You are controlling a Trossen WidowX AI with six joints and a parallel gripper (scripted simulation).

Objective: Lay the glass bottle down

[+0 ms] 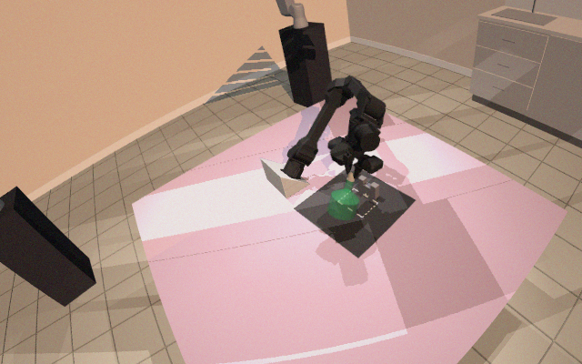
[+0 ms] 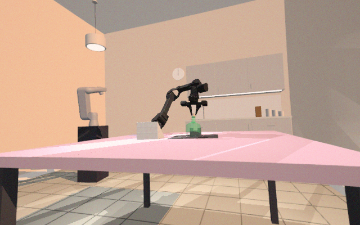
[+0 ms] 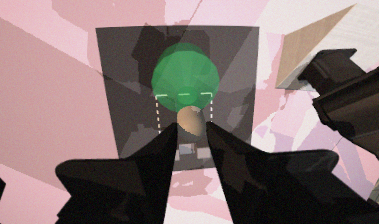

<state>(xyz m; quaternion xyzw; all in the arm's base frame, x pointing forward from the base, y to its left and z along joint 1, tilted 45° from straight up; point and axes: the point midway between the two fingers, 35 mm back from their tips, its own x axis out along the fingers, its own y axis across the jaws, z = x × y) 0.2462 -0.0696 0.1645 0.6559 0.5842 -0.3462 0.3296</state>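
The green glass bottle lies 50 mm below my gripper tip and 20 mm to the right of it. From my gripper tip the other things lie so: dark mat: 150 mm below, 10 mm to the left.
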